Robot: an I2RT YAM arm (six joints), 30 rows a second.
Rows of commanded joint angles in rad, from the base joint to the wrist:
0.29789, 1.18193, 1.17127, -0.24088, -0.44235, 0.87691
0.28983, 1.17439, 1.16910, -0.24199, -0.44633, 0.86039
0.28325, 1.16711, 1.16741, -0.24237, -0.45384, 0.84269
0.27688, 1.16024, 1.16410, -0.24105, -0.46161, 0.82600
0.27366, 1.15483, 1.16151, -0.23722, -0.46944, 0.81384
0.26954, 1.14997, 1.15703, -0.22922, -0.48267, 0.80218
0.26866, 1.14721, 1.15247, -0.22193, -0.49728, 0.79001
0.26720, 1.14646, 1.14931, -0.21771, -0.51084, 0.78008
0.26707, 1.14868, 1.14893, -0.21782, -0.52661, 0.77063
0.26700, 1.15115, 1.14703, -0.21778, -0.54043, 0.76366
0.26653, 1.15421, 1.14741, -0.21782, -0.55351, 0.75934
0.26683, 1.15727, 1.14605, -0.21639, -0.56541, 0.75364
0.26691, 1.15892, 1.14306, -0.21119, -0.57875, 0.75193
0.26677, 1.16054, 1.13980, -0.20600, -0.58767, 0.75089
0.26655, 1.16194, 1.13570, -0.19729, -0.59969, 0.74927
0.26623, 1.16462, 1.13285, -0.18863, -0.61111, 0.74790
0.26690, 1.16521, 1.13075, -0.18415, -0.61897, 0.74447
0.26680, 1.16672, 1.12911, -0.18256, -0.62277, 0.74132
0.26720, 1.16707, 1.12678, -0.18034, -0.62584, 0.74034
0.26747, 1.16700, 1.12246, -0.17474, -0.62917, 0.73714
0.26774, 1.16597, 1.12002, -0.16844, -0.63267, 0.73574
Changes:
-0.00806, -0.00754, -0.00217, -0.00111, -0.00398, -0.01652
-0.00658, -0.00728, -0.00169, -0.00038, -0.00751, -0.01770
-0.00637, -0.00687, -0.00331, 0.00132, -0.00777, -0.01669
-0.00322, -0.00541, -0.00259, 0.00383, -0.00783, -0.01216
-0.00412, -0.00486, -0.00448, 0.00800, -0.01323, -0.01166
-0.00088, -0.00276, -0.00456, 0.00729, -0.01461, -0.01217
-0.00146, -0.00075, -0.00316, 0.00422, -0.01356, -0.00993
-0.00013, 0.00222, -0.00038, -0.00011, -0.01577, -0.00945
-0.00007, 0.00247, -0.00190, 0.00004, -0.01382, -0.00697
-0.00047, 0.00306, 0.00038, -0.00004, -0.01308, -0.00432
0.00030, 0.00306, -0.00136, 0.00143, -0.01190, -0.00570
0.00008, 0.00165, -0.00299, 0.00520, -0.01334, -0.00171
-0.00014, 0.00162, -0.00326, 0.00519, -0.00892, -0.00104
-0.00022, 0.00140, -0.00410, 0.00871, -0.01202, -0.00162
-0.00032, 0.00268, -0.00285, 0.00866, -0.01142, -0.00137
0.00067, 0.00059, -0.00210, 0.00448, -0.00786, -0.00343
-0.00010, 0.00151, -0.00164, 0.00159, -0.00380, -0.00315
0.00040, 0.00035, -0.00233, 0.00222, -0.00307, -0.00098
0.00027, -0.00007, -0.00432, 0.00560, -0.00333, -0.00320
0.00027, -0.00103, -0.00244, 0.00630, -0.00350, -0.00140

